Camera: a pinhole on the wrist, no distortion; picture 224 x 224 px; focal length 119.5 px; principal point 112.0 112.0 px. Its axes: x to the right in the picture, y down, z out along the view. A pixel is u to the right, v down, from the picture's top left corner.
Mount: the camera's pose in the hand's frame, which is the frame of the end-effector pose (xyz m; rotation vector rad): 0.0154 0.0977 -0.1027 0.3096 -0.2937 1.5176
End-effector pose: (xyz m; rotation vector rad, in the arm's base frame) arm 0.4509 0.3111 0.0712 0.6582 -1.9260 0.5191
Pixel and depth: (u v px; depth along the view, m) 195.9 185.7 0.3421
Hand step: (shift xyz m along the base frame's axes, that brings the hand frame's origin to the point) -0.2687 0.0025 -0.3103
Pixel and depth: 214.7 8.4 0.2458
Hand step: -0.3457 -0.0269 0.1177
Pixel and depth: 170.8 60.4 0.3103
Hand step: -0.2939 -0.0910 0.0336
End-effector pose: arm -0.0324 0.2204 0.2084 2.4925 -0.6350 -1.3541
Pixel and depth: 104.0 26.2 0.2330
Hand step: 0.0022 -0.0790 -0.1956
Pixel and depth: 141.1 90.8 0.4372
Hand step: -0.2469 -0.0722 -0.2463
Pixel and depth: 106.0 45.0 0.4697
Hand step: -0.1058 -0.0377 -0.4235
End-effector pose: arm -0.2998 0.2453 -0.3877 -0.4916 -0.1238 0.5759
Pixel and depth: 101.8 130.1 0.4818
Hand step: -0.0700 0.0168 0.3476
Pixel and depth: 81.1 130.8 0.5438
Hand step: -0.0313 -0.0672 0.4208
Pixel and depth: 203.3 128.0 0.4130
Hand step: -0.2379 0.3203 0.2384
